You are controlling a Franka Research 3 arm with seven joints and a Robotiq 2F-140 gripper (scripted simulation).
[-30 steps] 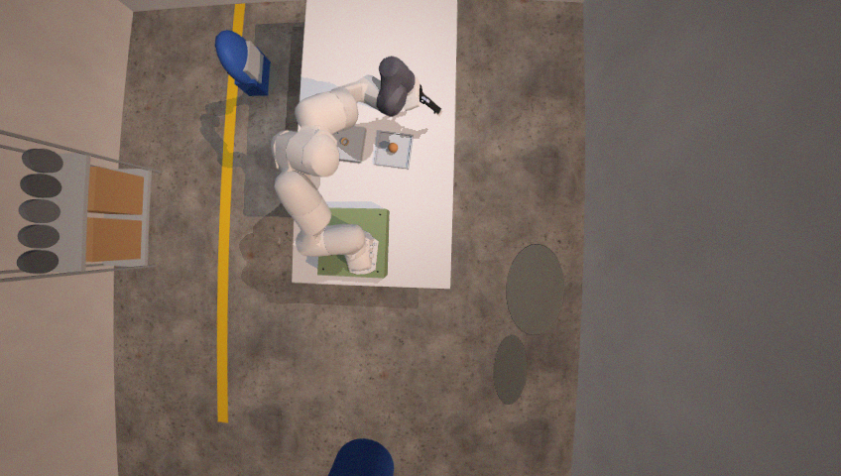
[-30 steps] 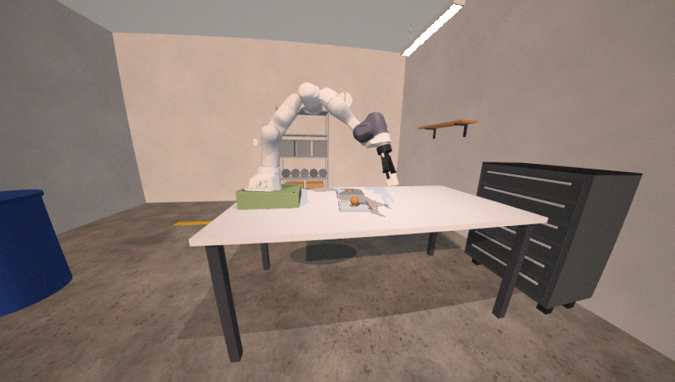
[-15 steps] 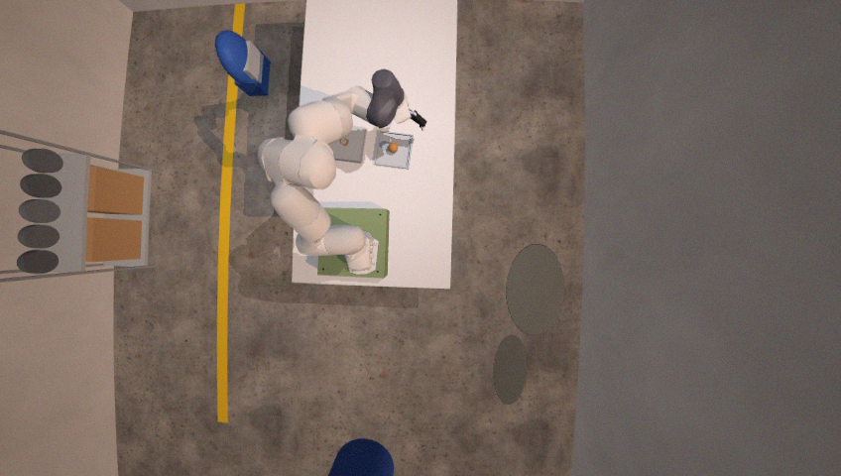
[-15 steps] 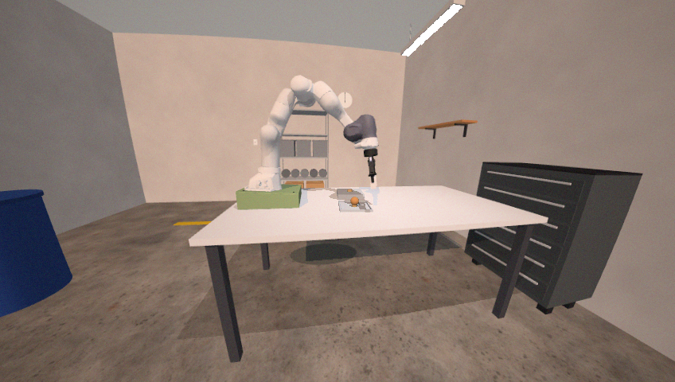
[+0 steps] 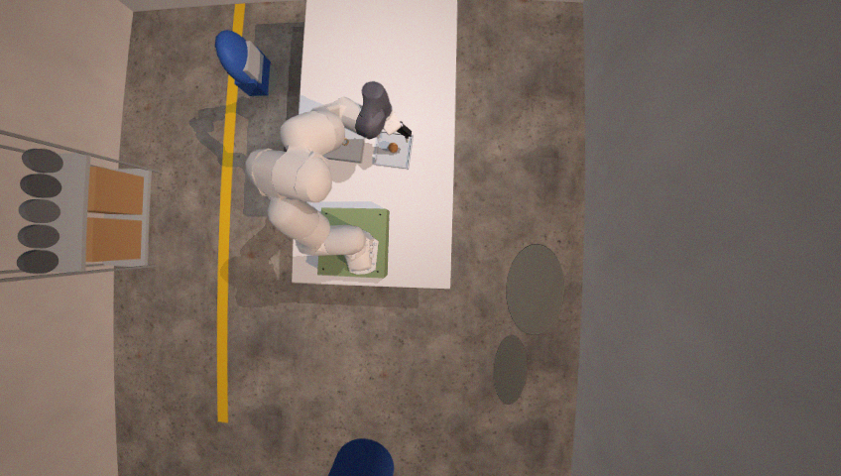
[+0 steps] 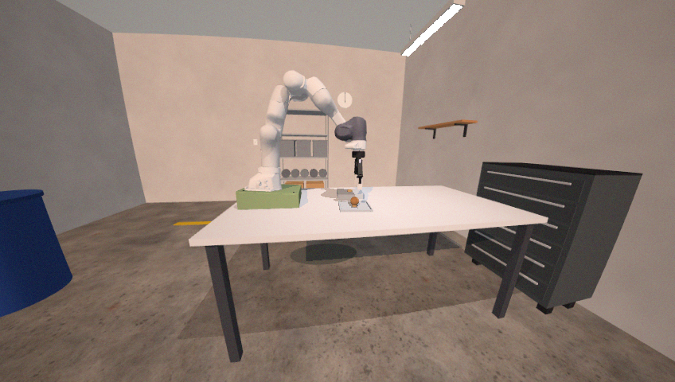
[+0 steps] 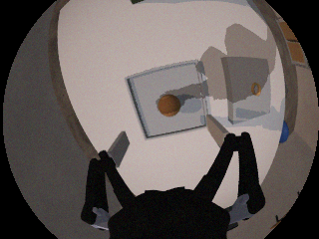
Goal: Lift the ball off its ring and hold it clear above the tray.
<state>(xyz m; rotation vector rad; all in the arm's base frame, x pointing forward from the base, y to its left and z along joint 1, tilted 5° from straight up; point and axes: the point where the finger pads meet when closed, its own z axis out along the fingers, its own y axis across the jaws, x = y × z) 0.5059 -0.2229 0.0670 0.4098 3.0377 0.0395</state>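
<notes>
The orange ball is 10 mm behind my hand, 10 mm to the left of it and 100 mm below it. From my hand the other things lie so: grey stand (50 mm ahead, 270 mm to the left, 110 mm below); tray (10 mm behind, 10 mm to the left, 130 mm below).
</notes>
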